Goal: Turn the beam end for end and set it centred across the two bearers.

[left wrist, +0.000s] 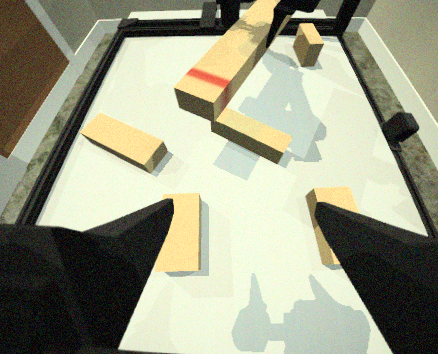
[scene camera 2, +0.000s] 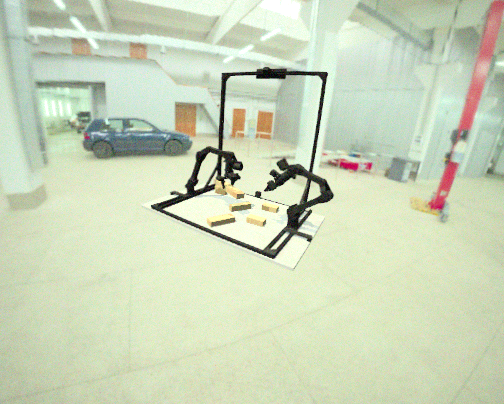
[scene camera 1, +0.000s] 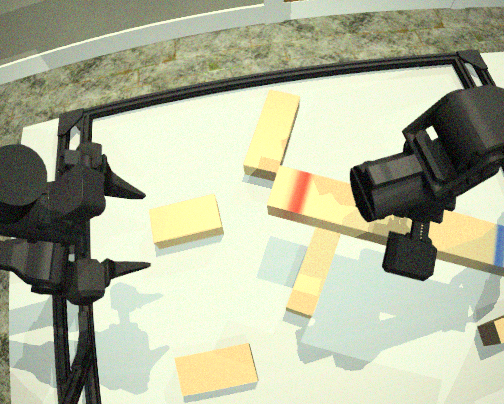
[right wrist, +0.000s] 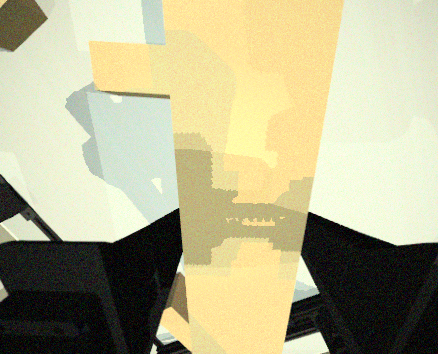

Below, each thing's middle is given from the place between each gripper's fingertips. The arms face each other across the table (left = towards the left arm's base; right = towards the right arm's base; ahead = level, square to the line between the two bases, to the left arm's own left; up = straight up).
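Wooden beam [scene camera 1: 317, 201]: 10 mm above my right hand.
My left hand: 340 mm to the left of the beam, 30 mm past it, 70 mm above it.
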